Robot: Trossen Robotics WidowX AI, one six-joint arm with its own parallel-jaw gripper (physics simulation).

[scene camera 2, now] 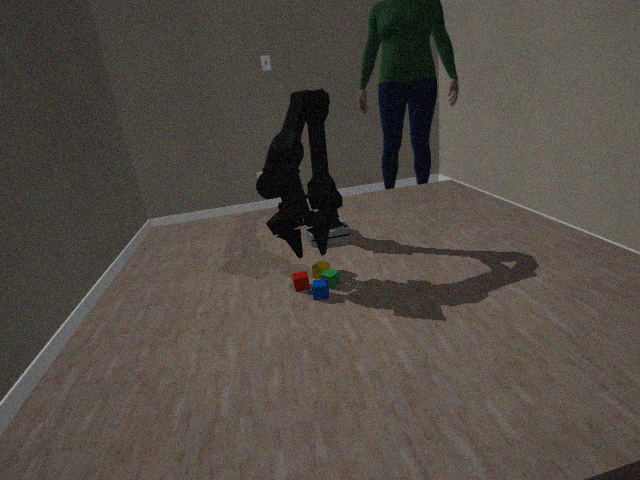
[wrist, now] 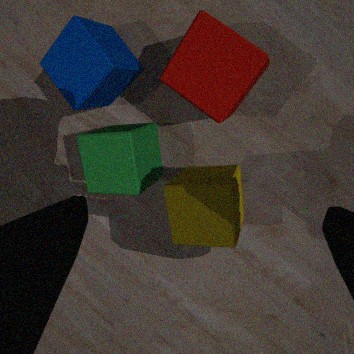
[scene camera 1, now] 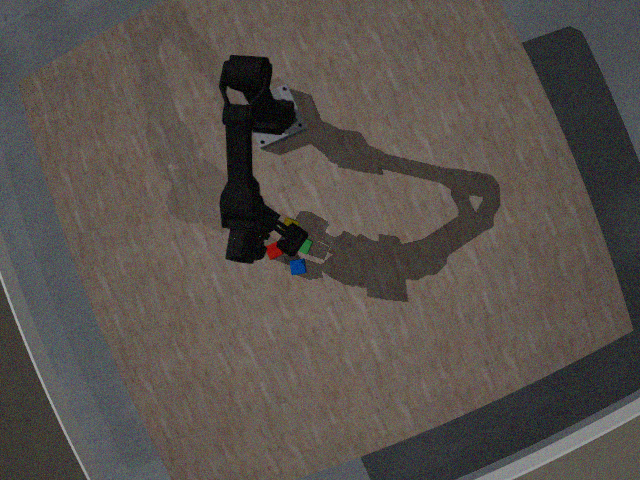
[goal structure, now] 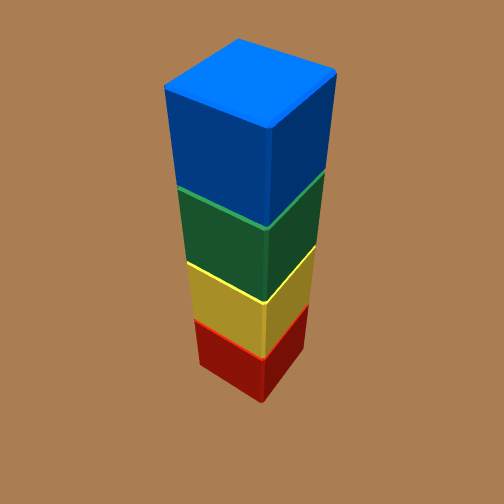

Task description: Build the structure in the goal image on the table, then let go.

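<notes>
My gripper (scene camera 2: 312,255) (wrist: 208,213) is open and empty, its fingertips above the table behind the cubes in scene view 2. In the wrist view the yellow cube (scene camera 1: 291,222) (scene camera 2: 319,269) (wrist: 202,215) and the green cube (scene camera 1: 305,246) (scene camera 2: 330,277) (wrist: 112,162) show between the fingers. The blue cube (scene camera 1: 297,267) (scene camera 2: 320,289) (wrist: 80,62) and the red cube (scene camera 1: 273,250) (scene camera 2: 300,281) (wrist: 215,65) lie farther up that view, turned at an angle. All four stand apart on the table. In scene view 1 the arm hides part of the yellow cube.
The wood-patterned table top (scene camera 1: 310,372) (scene camera 2: 289,392) bears the arm's pale base plate (scene camera 1: 273,138) (scene camera 2: 330,235). The arm's dark shadow falls over and right of the cubes. A person in a green top (scene camera 2: 408,43) stands at the back in scene view 2.
</notes>
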